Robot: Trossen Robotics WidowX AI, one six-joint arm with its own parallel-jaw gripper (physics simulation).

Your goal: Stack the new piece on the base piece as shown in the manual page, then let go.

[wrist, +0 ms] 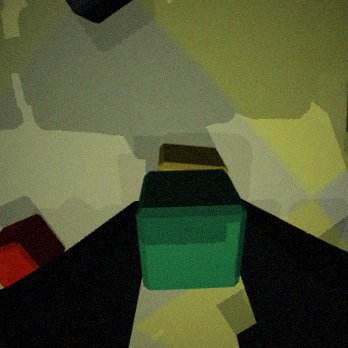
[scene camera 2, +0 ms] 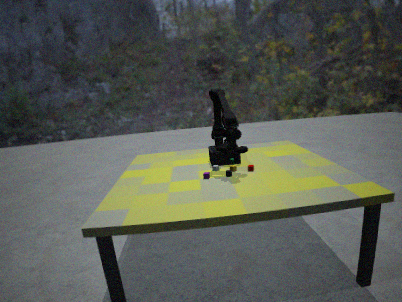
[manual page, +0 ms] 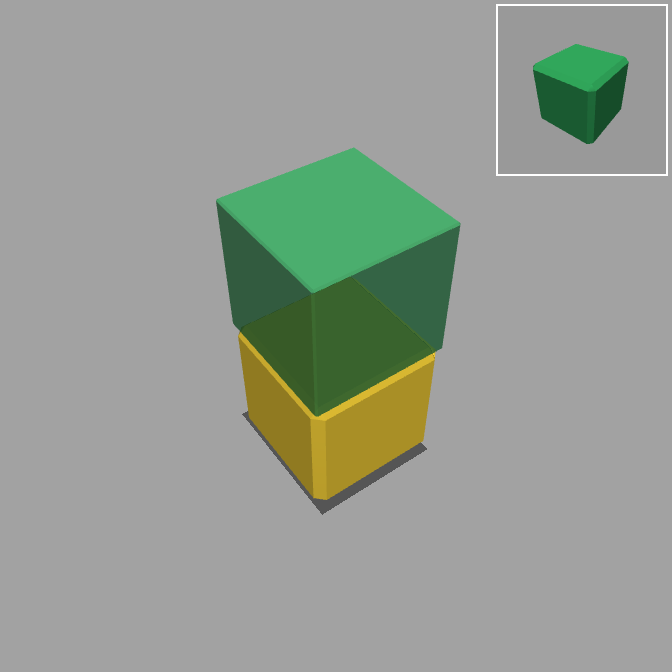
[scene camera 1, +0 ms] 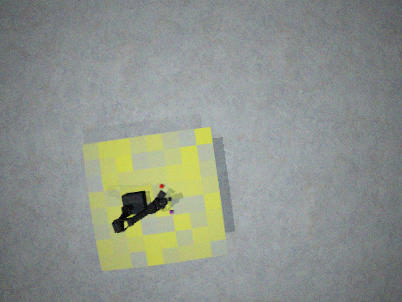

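Where they show: gripper, fingertip midpoint: (wrist: 186,210) (scene camera 2: 232,162) (scene camera 1: 159,197); arm's base at its link origin: (scene camera 1: 129,207).
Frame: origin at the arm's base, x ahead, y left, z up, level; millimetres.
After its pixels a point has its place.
A green cube (scene camera 2: 232,160) {x 289, y -18, z -28 mm} (wrist: 191,250) {x 277, y -14, z -23 mm} is held between the two black fingers of my gripper (scene camera 2: 232,161) {x 276, y -13, z -47 mm} (wrist: 186,210) {x 276, y -13, z -47 mm}, which is shut on it. A yellow cube (scene camera 2: 233,169) {x 287, y -14, z -84 mm} (wrist: 192,156) {x 277, y -24, z -77 mm} sits on the table below. In scene camera 2 the green cube is a little above the yellow cube, with a gap between them. In the wrist view the green cube hides most of the yellow one, and a strip of it shows past the far edge. The green cube does not show clearly in scene camera 1, where the arm covers that spot.
A red cube (scene camera 1: 161,186) {x 322, y 79, z -66 mm} (scene camera 2: 251,168) {x 339, y 77, z -79 mm} (wrist: 17,265) {x 322, y 74, z -66 mm}, a purple cube (scene camera 1: 171,212) {x 329, y -189, z -66 mm} (scene camera 2: 206,175) {x 341, y -192, z -76 mm}, a black cube (scene camera 1: 170,199) {x 362, y -67, z -68 mm} (scene camera 2: 229,173) {x 369, y -68, z -77 mm} (wrist: 98,9) {x 343, y -53, z -76 mm} and a pale grey cube (scene camera 2: 216,168) {x 228, y -99, z -80 mm} stand around the yellow cube on the yellow-and-grey table (scene camera 1: 110,255) {x -416, y -422, z -97 mm} (scene camera 2: 120,217) {x 660, y -648, z -96 mm}.
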